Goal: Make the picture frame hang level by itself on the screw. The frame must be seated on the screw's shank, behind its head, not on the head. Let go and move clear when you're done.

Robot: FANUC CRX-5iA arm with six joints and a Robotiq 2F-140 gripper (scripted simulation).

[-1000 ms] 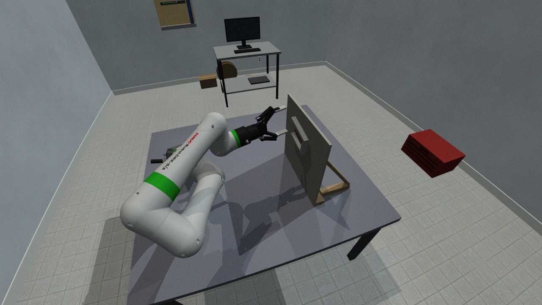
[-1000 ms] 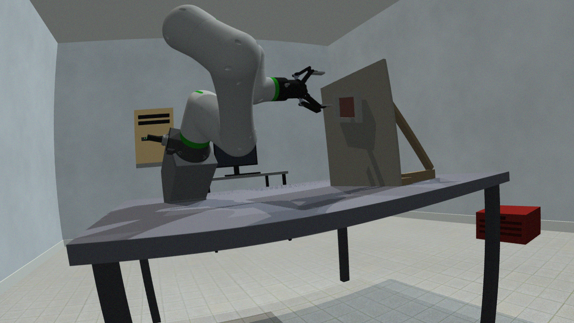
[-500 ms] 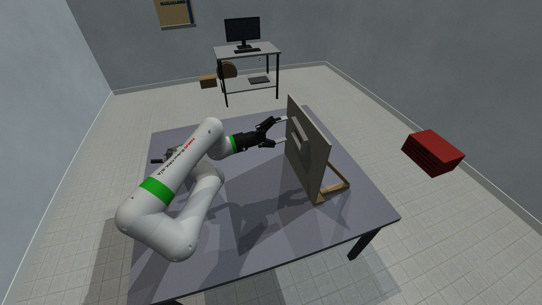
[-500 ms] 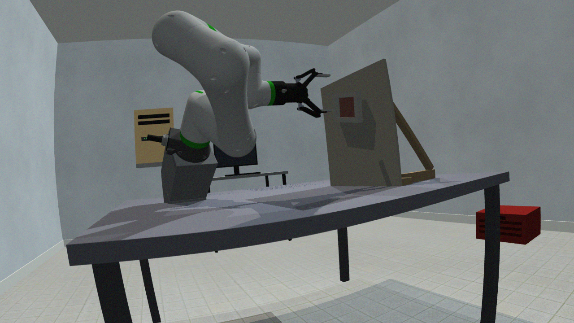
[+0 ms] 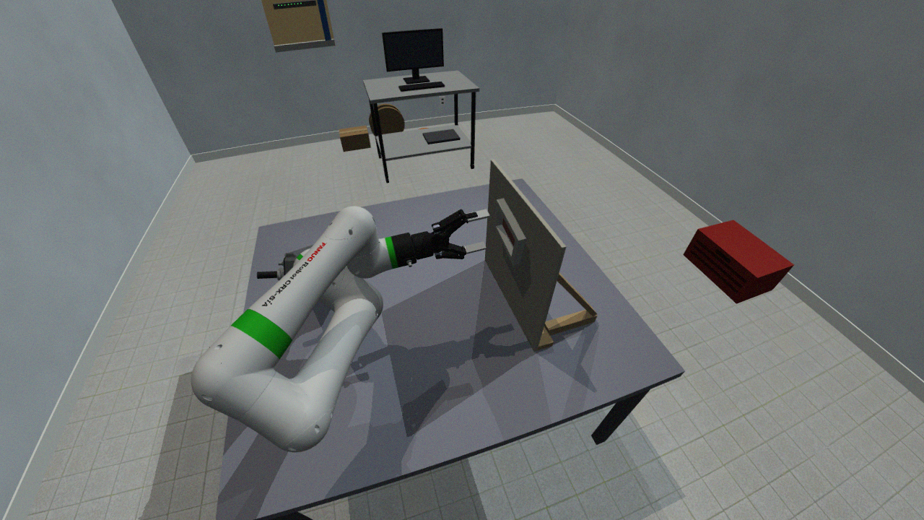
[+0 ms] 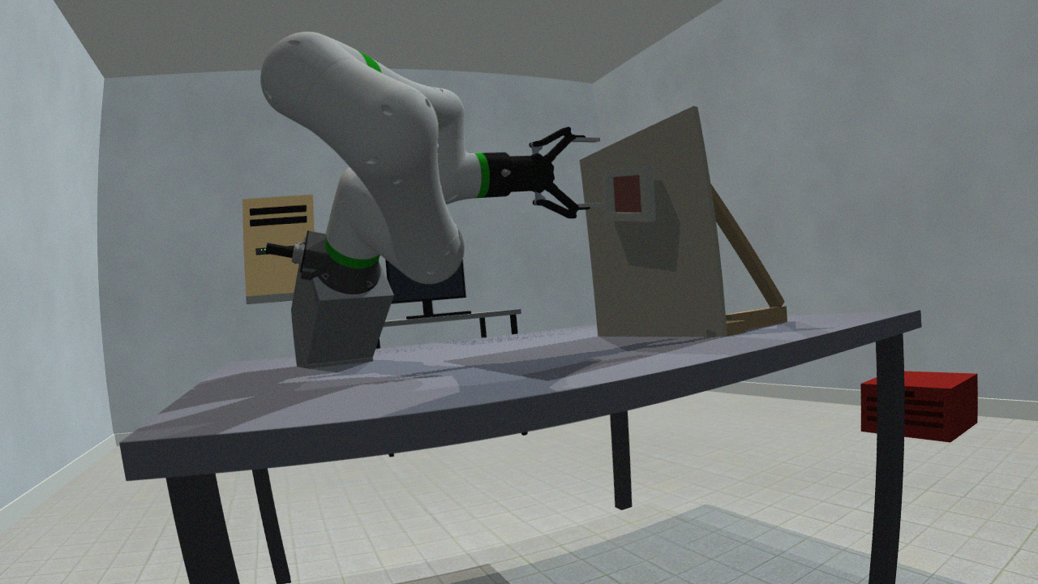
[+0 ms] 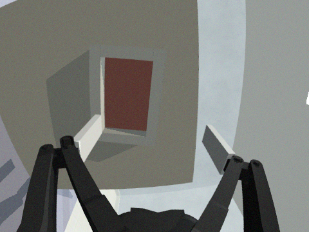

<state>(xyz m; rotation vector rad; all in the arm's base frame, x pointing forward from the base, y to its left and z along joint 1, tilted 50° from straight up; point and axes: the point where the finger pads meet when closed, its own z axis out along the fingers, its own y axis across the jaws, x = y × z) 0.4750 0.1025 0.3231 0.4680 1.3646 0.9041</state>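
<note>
The picture frame is 100 mm ahead of my hand, 50 mm below it and 20 mm to the left of it. The rest, counted from my hand: upright tan board 140 mm below, 120 mm ahead, 10 mm to the left.
</note>
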